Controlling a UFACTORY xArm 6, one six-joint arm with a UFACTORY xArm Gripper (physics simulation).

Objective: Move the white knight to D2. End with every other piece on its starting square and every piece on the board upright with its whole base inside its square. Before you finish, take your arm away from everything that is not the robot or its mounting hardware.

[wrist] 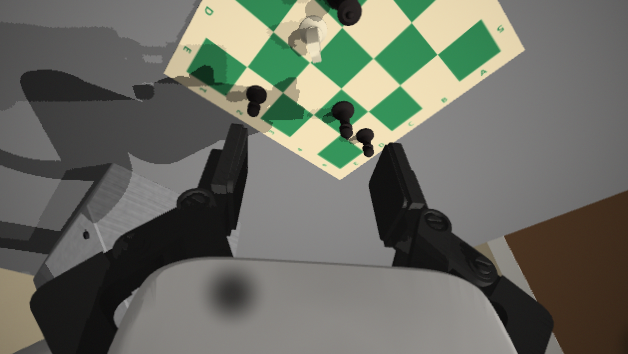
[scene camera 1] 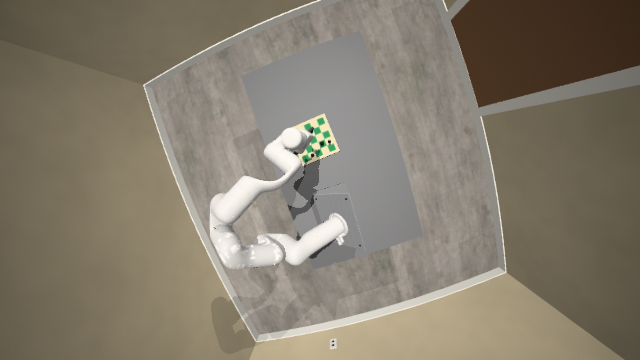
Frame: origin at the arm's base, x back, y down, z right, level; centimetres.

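Where they show: gripper, between the fingertips: (wrist: 313, 156); arm's base, origin of its link: (scene camera 1: 338, 224).
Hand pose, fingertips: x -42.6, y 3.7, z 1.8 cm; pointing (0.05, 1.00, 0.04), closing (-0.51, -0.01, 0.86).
Note:
Each offset is from my fingertips to the centre of the thing. "*": to the spot under its first point. Level surfaces: height alone.
The white knight @[dx -1.0, dy +10.9, dz -0.5 cm] (wrist: 313, 34) stands upright on C2 of the green and cream board @[* dx -8.0, dy +12.9, dz +11.0 cm] (scene camera 1: 321, 121) (wrist: 512, 50) in the wrist view; the arm hides it in the scene view. D2 (wrist: 275, 60) is the bare green square beside it. My gripper (wrist: 313, 156) is open and empty, its fingers apart above the board's lower corner in the wrist view. Black pieces stand on E2 @[dx +6.6, dy +11.3, dz -1.0 cm] (wrist: 256, 95) (scene camera 1: 312, 155), D4 @[dx +2.8, dy +10.7, dz +6.4 cm] (wrist: 343, 112) (scene camera 1: 322, 144) and D5 @[dx +3.6, dy +11.3, dz +10.5 cm] (wrist: 365, 137) (scene camera 1: 329, 142). A tall black piece @[* dx -4.6, dy +7.9, dz -0.9 cm] (wrist: 349, 11) by B2 is partly cut off. The white pawn does not show in the wrist view.
The white arm (scene camera 1: 292, 138) covers the board's left part in the scene view. The board lies on a grey table top @[dy +13.5 cm] (scene camera 1: 372, 125). The metal mounting plate (scene camera 1: 332, 207) (wrist: 142, 195) is below the board in the scene view. Arm shadows fall on the board's E side.

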